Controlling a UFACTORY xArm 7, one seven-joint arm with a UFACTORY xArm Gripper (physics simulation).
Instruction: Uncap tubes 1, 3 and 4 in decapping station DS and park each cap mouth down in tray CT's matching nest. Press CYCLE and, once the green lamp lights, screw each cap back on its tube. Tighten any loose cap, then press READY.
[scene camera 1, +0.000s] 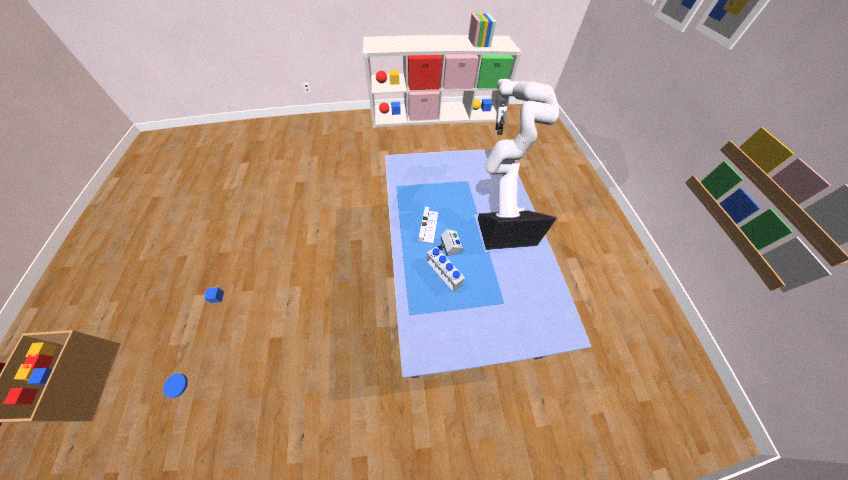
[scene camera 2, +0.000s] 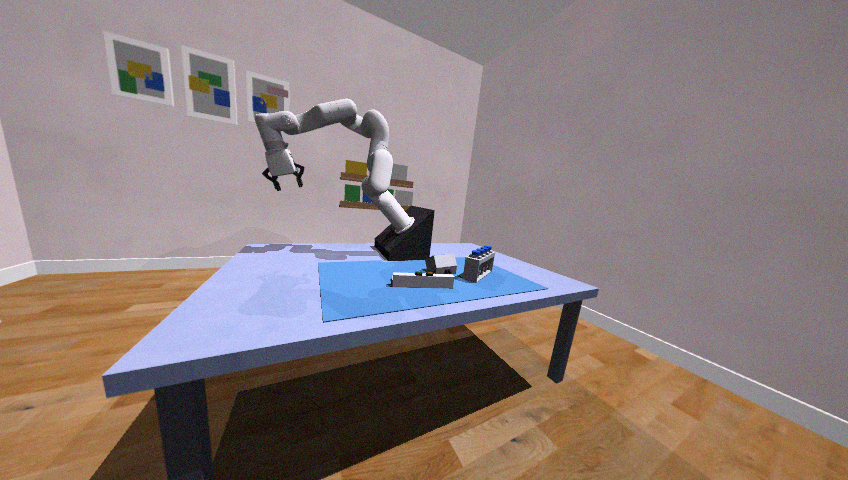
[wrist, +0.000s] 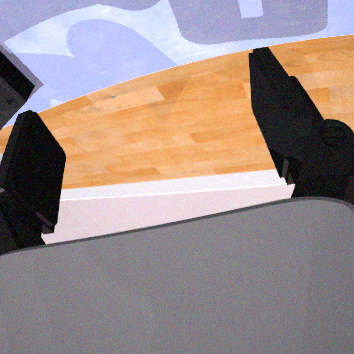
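The white decapping station stands on the blue mat, with a row of several blue caps on top. The white cap tray lies on the mat apart from it; small dark and greenish spots show along one side, too small to tell what they are. A grey-white control box with a green and a blue spot on its face stands between them; whether a lamp is lit cannot be told. My gripper is open and empty, high up and far from these things.
The blue mat lies on the pale blue table. The black arm base stands beside the mat. A white shelf unit stands against the wall behind the table.
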